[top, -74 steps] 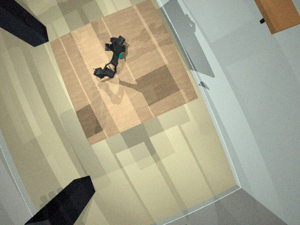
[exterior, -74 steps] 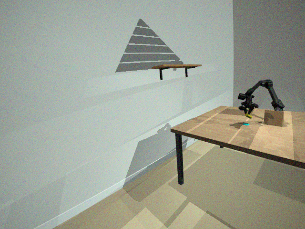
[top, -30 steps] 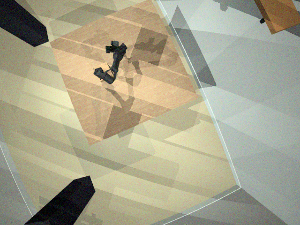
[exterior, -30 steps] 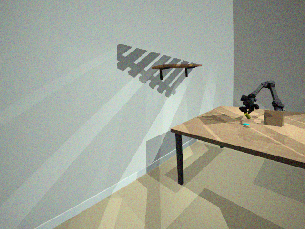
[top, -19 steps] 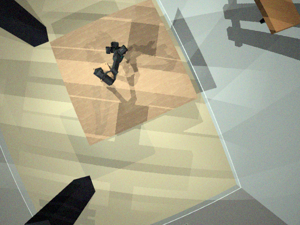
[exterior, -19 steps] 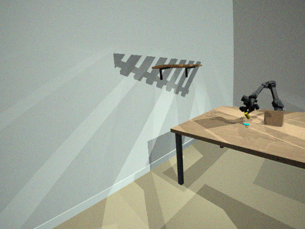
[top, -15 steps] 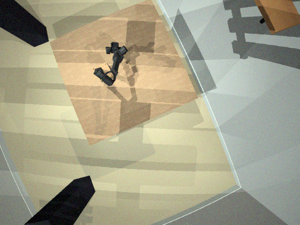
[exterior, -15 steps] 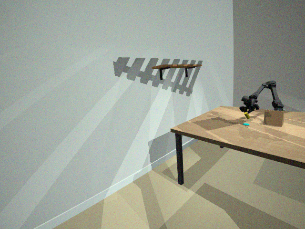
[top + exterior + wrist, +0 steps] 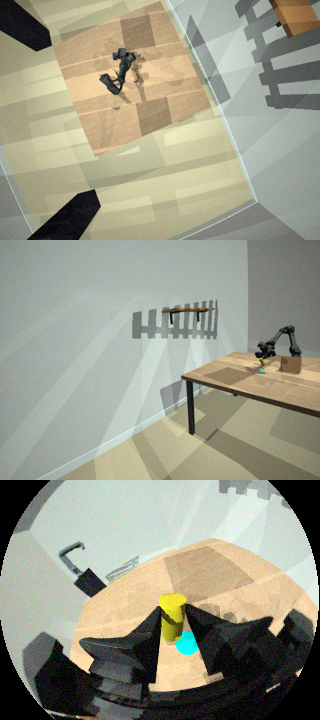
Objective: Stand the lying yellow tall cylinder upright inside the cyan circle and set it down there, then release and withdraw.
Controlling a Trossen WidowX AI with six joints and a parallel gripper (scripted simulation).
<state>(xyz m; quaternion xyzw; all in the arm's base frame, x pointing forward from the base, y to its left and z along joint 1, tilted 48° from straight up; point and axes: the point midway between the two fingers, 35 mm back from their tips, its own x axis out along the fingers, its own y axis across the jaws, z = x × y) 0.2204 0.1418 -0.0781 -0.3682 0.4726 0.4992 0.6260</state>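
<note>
Right now the cyan circle is 13 cm below my gripper tip and 3 cm to the right of it. Also, from my gripper tip: yellow cylinder: 2 cm below, 1 cm behind.
</note>
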